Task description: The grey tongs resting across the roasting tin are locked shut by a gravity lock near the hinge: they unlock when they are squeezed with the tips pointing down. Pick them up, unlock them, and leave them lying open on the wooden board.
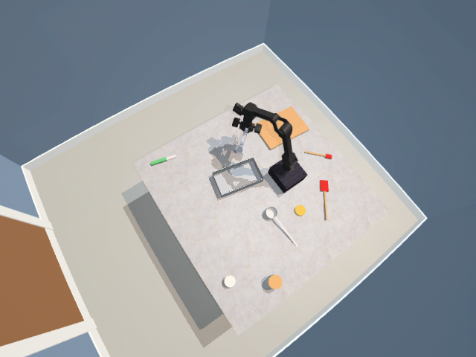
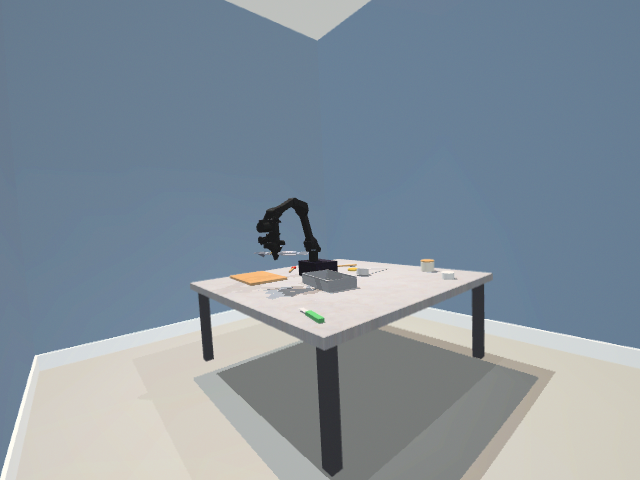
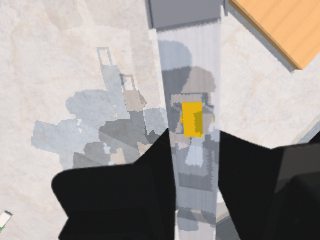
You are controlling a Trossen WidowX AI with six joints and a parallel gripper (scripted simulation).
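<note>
Right now my gripper tip is 310 mm past the wooden board and 140 mm above it. From my gripper tip the other things lie so: yellow lock tab (20 mm behind, 20 mm to the right, 40 mm above); then yellow disc (100 mm behind, 610 mm to the left, 140 mm below); then grey roasting tin (170 mm ahead, 230 mm to the left, 120 mm below).
</note>
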